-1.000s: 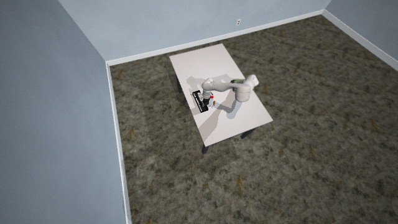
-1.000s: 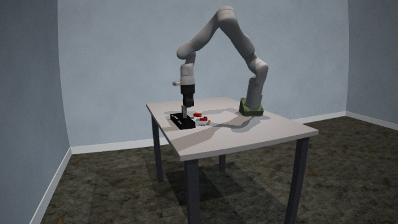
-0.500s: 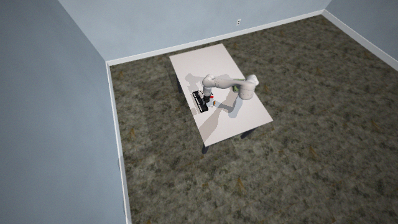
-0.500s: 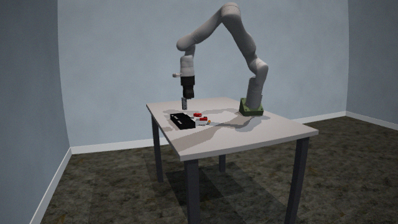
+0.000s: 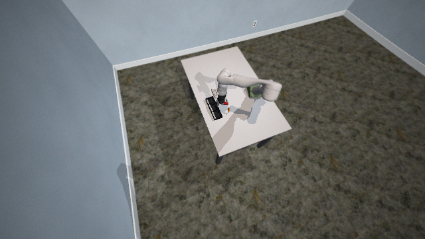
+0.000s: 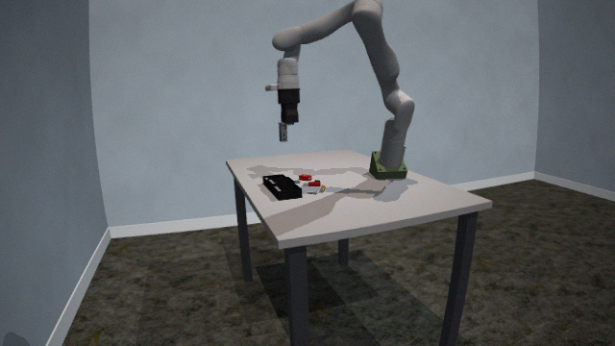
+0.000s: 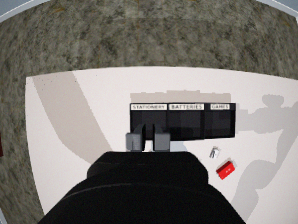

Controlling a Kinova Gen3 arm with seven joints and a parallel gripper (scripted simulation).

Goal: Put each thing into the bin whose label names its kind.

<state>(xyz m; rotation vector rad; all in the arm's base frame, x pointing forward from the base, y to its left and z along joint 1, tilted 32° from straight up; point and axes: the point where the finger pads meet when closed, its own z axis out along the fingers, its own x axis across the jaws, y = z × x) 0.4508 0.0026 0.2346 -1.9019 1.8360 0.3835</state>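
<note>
My hand is 210 mm above the orange battery, 140 mm past it and 20 mm to the left of it. Round my hand: grey screw 210 mm below, 100 mm behind, 10 mm to the left; then grey-white piece 200 mm below, 170 mm to the right, 80 mm behind; then black screw 210 mm below, 160 mm behind, 140 mm to the right.
</note>
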